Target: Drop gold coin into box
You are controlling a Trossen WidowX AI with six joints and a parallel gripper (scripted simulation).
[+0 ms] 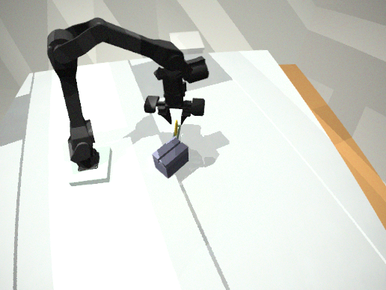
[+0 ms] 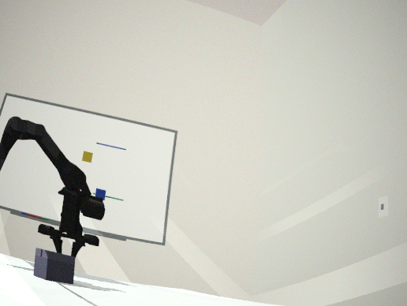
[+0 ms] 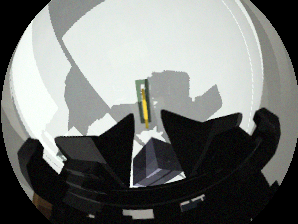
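Now: gripper tip 20 mm above the coin.
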